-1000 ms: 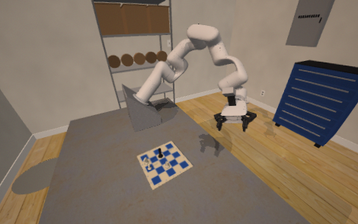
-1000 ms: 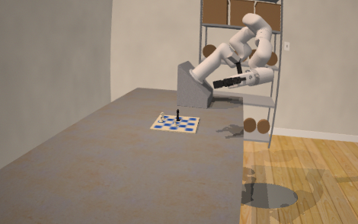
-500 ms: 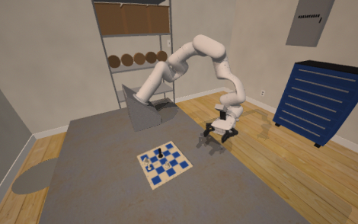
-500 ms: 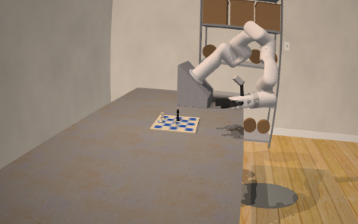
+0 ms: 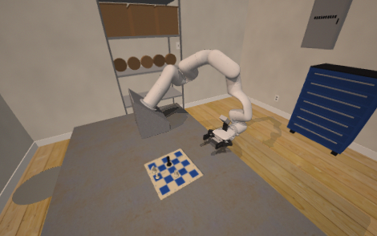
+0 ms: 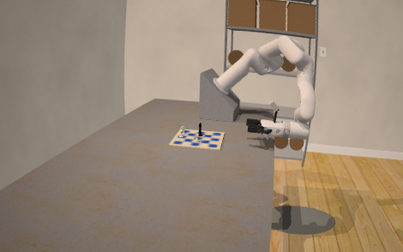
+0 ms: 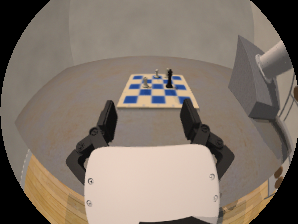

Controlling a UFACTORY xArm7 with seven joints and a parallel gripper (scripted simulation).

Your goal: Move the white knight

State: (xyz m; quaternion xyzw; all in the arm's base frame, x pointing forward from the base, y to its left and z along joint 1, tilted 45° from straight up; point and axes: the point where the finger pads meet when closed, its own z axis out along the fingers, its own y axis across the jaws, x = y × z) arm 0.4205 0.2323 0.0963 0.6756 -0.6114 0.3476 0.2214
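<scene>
My hand is 30 mm past the black chess piece, 230 mm to the left of it and 50 mm above it. From my hand the other things lie so: blue-and-cream chessboard: 10 mm ahead, 230 mm to the right, 90 mm below.
</scene>
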